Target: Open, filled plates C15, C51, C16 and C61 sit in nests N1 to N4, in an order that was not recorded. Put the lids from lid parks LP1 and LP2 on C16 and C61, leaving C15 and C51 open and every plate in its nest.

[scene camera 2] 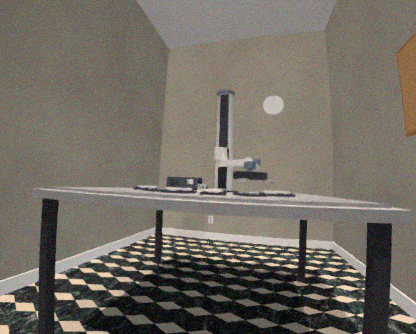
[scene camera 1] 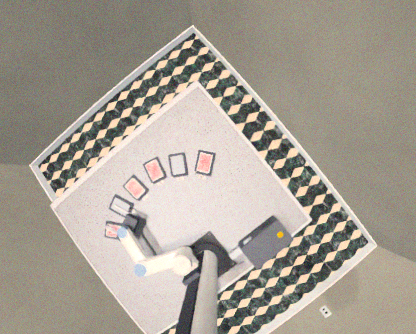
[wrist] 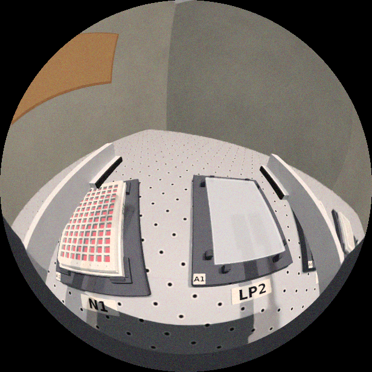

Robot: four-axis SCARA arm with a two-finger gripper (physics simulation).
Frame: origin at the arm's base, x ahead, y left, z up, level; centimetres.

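Seen in the pictures: gripper, fingertip midpoint: [scene camera 2: 261,180] [scene camera 1: 110,216]; arm's base at its link origin: [scene camera 1: 206,259].
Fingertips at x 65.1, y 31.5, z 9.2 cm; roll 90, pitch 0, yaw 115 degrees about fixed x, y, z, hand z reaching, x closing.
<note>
Offsets run from my fingertips to a thing's top centre. "spot": to the spot under its first point.
My gripper [scene camera 1: 131,222] [scene camera 2: 253,180] [wrist: 192,151] is open and empty, above the table beside N1 and LP2. In the wrist view, an open plate [wrist: 92,227] with red wells sits in nest N1 [wrist: 141,260]; its code does not show. A clear flat lid [wrist: 245,220] lies on lid park LP2 [wrist: 200,235]. In scene camera 1, the arc holds N1's plate [scene camera 1: 113,230], LP2's lid @(dz -6.1, dx +1.9, dy -6.4 cm) [scene camera 1: 120,204], two open red plates @(dz -5.3, dx +5.3, dy -23.5 cm) [scene camera 1: 135,187] @(dz -5.3, dx +6.2, dy -42.3 cm) [scene camera 1: 154,170], the other lid park's pale lid @(dz -6.1, dx -1.2, dy -57.6 cm) [scene camera 1: 178,165] and another open red plate @(dz -5.3, dx -11.8, dy -72.9 cm) [scene camera 1: 205,162]. Plate codes are unreadable there.
The arm's column [scene camera 1: 210,295] [scene camera 2: 225,125] stands on the table [scene camera 1: 210,200] [scene camera 2: 150,197], with a dark grey box @(spot: dz +3.6, dx -76.7, dy -70.2 cm) [scene camera 1: 265,245] [scene camera 2: 181,182] beside it. Part of another plate [wrist: 345,227] shows at the wrist view's right edge, beyond a finger.
</note>
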